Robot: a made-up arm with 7 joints. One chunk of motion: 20 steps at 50 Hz.
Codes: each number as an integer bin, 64 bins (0 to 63) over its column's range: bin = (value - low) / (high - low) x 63, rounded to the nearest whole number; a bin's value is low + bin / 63 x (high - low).
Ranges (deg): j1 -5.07..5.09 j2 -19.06..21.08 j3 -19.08..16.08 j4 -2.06..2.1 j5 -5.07..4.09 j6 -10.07..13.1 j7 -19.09..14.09
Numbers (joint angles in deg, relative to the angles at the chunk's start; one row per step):
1: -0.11 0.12 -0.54 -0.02 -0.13 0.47 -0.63
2: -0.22 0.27 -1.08 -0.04 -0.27 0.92 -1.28
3: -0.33 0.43 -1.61 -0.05 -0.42 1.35 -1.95
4: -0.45 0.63 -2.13 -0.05 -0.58 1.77 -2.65
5: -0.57 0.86 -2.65 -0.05 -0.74 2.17 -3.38
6: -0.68 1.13 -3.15 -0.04 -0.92 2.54 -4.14
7: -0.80 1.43 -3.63 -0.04 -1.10 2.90 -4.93
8: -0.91 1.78 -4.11 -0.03 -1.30 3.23 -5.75
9: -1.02 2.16 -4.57 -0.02 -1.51 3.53 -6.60
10: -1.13 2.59 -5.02 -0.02 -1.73 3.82 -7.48
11: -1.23 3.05 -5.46 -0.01 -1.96 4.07 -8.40
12: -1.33 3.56 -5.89 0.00 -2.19 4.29 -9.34
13: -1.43 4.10 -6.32 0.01 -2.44 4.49 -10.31
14: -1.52 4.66 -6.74 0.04 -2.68 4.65 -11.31
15: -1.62 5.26 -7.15 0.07 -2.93 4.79 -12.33
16: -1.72 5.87 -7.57 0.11 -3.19 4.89 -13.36
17: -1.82 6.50 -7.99 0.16 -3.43 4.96 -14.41
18: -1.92 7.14 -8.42 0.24 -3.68 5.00 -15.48
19: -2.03 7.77 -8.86 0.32 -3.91 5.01 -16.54
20: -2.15 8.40 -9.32 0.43 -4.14 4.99 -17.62
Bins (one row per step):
1: 31 30 33 31 34 29 35
2: 30 30 32 31 33 30 34
3: 29 31 31 30 32 31 33
4: 29 31 30 30 31 32 31
5: 28 31 29 30 30 33 30
6: 27 32 29 31 29 34 28
7: 26 32 28 31 27 35 27
8: 26 33 27 31 26 36 25
9: 25 33 26 31 24 37 24
10: 24 34 25 31 23 38 22
11: 24 35 24 31 21 38 20
12: 23 36 24 31 20 39 19
13: 23 36 23 31 18 40 17
14: 22 37 22 32 16 40 15
15: 21 38 21 32 15 40 13
16: 21 39 21 33 13 41 11
17: 20 40 20 34 11 41 9
18: 20 41 19 35 10 41 7
19: 19 42 18 36 8 41 5
20: 18 43 17 38 6 41 3

